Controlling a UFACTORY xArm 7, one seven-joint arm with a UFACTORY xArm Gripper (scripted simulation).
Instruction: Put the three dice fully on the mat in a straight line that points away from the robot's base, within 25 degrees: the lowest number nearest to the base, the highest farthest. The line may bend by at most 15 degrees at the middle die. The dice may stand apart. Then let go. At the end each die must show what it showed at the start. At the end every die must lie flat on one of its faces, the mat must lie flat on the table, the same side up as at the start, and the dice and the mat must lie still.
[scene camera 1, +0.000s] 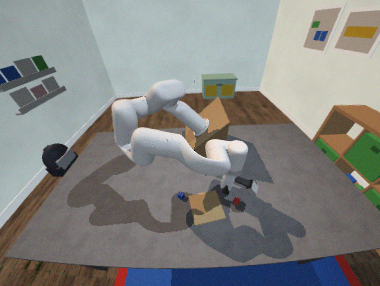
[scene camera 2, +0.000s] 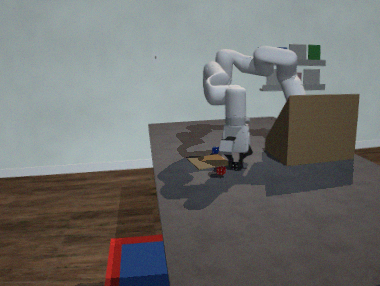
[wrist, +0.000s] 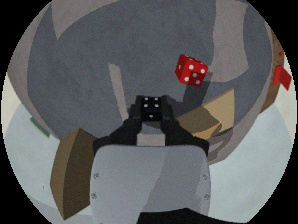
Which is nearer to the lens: the red die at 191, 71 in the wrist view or the tan mat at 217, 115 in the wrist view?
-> The red die.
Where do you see my gripper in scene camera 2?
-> At 235, 169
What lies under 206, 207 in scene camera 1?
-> A tan mat.
